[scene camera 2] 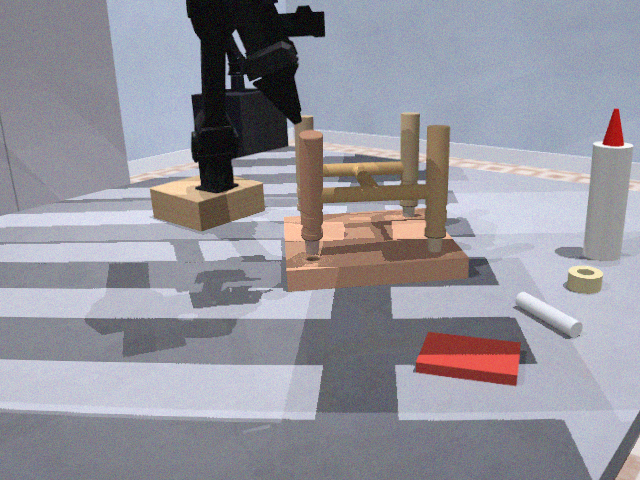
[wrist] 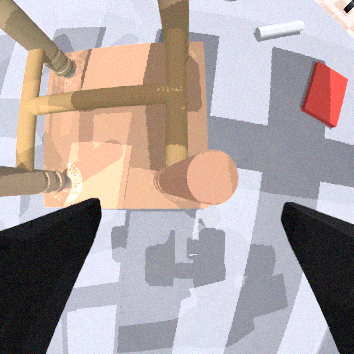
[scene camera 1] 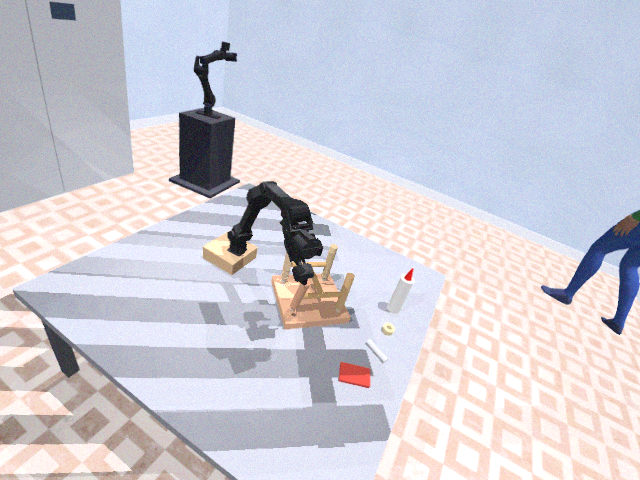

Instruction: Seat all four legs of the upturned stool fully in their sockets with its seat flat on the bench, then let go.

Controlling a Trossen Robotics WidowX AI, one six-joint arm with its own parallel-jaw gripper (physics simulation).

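Observation:
The upturned stool's seat lies flat on the bench. A reddish leg stands at the near left corner in scene camera 2. Grey tenon shows between its lower end and the seat. The near right leg and far right leg also show grey tenon. The far left leg is mostly hidden. Rails join the legs. My gripper is open and empty, above the seat's reddish-leg side, around no leg.
A white bottle with a red tip, a yellow ring, a white rod and a red block lie off the seat's right side. The arm's wooden base stands behind left.

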